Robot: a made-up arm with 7 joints. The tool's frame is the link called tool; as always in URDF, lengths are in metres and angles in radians. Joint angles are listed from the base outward.
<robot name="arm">
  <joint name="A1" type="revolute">
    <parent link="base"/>
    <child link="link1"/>
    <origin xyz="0 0 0.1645" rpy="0 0 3.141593"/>
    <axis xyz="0 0 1"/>
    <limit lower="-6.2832" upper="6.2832"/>
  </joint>
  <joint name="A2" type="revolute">
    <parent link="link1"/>
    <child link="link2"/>
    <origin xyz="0 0 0" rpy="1.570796 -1.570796 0"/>
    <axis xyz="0 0 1"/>
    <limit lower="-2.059" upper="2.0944"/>
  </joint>
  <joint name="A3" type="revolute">
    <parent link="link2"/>
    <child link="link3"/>
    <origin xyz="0.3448 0 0" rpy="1.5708 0 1.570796"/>
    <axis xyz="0 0 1"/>
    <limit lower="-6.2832" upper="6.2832"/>
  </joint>
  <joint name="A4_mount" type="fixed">
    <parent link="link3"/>
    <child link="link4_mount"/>
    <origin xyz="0.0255 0 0" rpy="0 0 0"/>
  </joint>
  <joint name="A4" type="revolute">
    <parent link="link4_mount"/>
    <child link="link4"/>
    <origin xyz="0.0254 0 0" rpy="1.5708 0 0"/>
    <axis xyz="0 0 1"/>
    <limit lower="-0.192" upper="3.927"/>
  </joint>
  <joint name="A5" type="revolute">
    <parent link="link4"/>
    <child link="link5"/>
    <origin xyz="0.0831 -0.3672 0" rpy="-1.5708 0 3.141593"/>
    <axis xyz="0 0 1"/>
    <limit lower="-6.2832" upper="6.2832"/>
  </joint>
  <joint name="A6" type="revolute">
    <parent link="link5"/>
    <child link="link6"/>
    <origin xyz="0 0 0" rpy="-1.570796 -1.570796 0"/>
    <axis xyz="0 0 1"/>
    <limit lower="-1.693" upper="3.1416"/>
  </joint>
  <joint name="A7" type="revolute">
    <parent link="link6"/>
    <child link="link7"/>
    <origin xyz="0.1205 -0.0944 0" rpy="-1.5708 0 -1.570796"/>
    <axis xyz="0 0 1"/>
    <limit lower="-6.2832" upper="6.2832"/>
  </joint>
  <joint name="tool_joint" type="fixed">
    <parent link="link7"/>
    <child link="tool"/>
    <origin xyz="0 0 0" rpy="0 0 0"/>
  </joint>
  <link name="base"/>
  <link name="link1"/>
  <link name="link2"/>
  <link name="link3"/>
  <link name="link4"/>
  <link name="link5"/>
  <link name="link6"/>
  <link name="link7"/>
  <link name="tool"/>
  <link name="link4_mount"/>
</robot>
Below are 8 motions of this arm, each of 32 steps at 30 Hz.
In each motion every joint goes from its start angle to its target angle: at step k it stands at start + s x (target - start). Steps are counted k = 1, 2, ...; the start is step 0. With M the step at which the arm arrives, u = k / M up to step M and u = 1 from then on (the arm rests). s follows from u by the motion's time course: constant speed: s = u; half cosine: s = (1 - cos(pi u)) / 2; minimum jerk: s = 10 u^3 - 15 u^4 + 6 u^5.
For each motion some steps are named. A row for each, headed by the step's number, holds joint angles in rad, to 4 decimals.
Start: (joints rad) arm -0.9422 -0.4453 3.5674 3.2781 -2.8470 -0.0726 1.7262
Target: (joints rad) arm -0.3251 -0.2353 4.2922 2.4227 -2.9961 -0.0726 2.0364
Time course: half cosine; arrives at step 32
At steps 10, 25, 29, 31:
10: -0.8051 -0.3986 3.7285 3.0880 -2.8801 -0.0726 1.7951
25: -0.3951 -0.2591 4.2099 2.5198 -2.9792 -0.0726 2.0012
29: -0.3384 -0.2398 4.2766 2.4411 -2.9929 -0.0726 2.0297
31: -0.3266 -0.2358 4.2905 2.4248 -2.9957 -0.0726 2.0357

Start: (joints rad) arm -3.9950 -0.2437 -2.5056 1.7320 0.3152 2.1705 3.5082
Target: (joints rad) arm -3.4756 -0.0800 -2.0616 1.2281 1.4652 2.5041 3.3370
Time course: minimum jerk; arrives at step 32
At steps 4, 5, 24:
4: -3.9867 -0.2411 -2.4985 1.7239 0.3337 2.1759 3.5055
5: -3.9795 -0.2388 -2.4924 1.7170 0.3494 2.1804 3.5031
24: -3.5294 -0.0969 -2.1076 1.2803 1.3462 2.4696 3.3547

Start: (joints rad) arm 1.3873 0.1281 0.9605 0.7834 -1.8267 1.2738 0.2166
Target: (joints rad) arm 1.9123 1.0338 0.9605 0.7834 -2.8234 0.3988 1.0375
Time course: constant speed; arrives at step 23
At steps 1, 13, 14, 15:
1: 1.4101 0.1675 0.9605 0.7834 -1.8700 1.2358 0.2523
13: 1.6840 0.6400 0.9605 0.7834 -2.3901 0.7792 0.6806
14: 1.7069 0.6794 0.9605 0.7834 -2.4334 0.7412 0.7163
15: 1.7297 0.7188 0.9605 0.7834 -2.4767 0.7031 0.7520

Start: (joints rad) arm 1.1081 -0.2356 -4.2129 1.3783 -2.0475 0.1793 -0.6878
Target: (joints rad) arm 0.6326 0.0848 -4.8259 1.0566 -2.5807 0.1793 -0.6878
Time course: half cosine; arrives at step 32
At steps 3, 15, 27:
3: 1.0979 -0.2287 -4.2261 1.3714 -2.0590 0.1793 -0.6878
15: 0.8937 -0.0911 -4.4894 1.2332 -2.2880 0.1793 -0.6878
27: 0.6607 0.0659 -4.7897 1.0756 -2.5492 0.1793 -0.6878

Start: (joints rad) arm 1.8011 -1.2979 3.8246 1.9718 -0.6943 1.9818 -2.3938
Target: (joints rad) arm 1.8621 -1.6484 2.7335 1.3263 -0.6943 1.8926 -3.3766
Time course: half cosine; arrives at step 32
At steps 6, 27, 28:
6: 1.8062 -1.3274 3.7327 1.9174 -0.6943 1.9743 -2.4766
27: 1.8585 -1.6277 2.7979 1.3644 -0.6943 1.8979 -3.3186
28: 1.8598 -1.6351 2.7750 1.3509 -0.6943 1.8960 -3.3392

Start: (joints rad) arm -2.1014 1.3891 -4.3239 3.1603 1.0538 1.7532 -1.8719
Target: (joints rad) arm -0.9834 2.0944 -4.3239 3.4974 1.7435 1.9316 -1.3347
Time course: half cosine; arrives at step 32
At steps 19, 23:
19: -1.3801 1.8441 -4.3239 3.3778 1.4988 1.8683 -1.5253
23: -1.1878 1.9655 -4.3239 3.4358 1.6174 1.8990 -1.4329

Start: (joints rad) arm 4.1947 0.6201 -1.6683 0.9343 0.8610 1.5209 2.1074
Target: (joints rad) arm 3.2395 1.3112 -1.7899 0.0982 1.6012 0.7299 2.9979
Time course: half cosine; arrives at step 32
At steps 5, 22, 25, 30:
5: 4.1383 0.6609 -1.6755 0.8849 0.9047 1.4742 2.1600
22: 3.4518 1.1576 -1.7629 0.2840 1.4367 0.9057 2.8000
25: 3.3479 1.2328 -1.7761 0.1931 1.5172 0.8197 2.8968
30: 3.2487 1.3046 -1.7887 0.1062 1.5941 0.7375 2.9893

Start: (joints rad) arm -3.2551 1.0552 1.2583 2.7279 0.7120 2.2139 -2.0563
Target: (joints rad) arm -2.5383 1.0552 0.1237 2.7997 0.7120 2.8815 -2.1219
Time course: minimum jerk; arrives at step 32
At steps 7, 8, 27, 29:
7: -3.2025 1.0552 1.1751 2.7332 0.7120 2.2629 -2.0611
8: -3.1809 1.0552 1.1409 2.7353 0.7120 2.2830 -2.0631
27: -2.5596 1.0552 0.1575 2.7976 0.7120 2.8616 -2.1199
29: -2.5434 1.0552 0.1318 2.7992 0.7120 2.8767 -2.1214

